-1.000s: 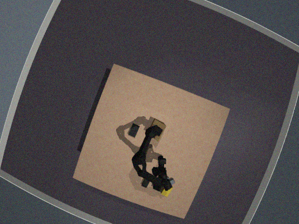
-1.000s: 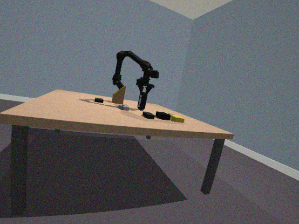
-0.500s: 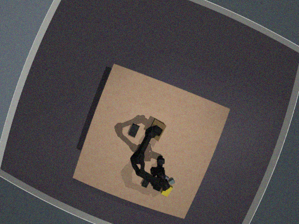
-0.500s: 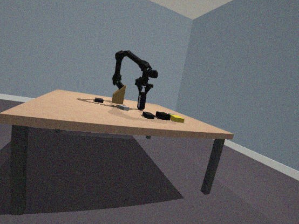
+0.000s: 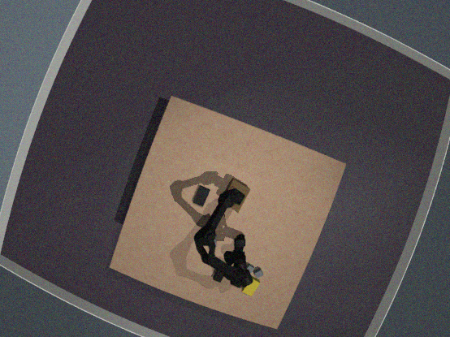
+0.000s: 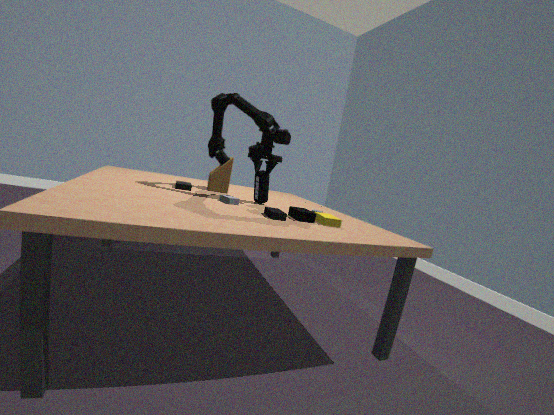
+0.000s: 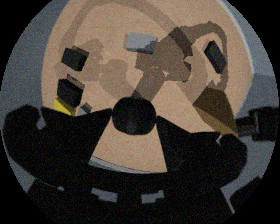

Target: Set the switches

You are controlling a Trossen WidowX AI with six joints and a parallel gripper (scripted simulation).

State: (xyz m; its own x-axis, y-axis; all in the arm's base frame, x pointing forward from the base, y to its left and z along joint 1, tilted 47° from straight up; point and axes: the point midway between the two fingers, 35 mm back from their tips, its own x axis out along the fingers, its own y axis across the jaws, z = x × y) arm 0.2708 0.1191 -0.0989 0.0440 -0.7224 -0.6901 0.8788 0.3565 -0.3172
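The light grey block lies 140 mm to the right of my gripper tip, 120 mm below it and 90 mm ahead of it. From my gripper tip the other things lie so: dark module (350 mm to the right, 140 mm behind, 120 mm below); yellow block (250 mm to the left, 250 mm ahead, 120 mm below).
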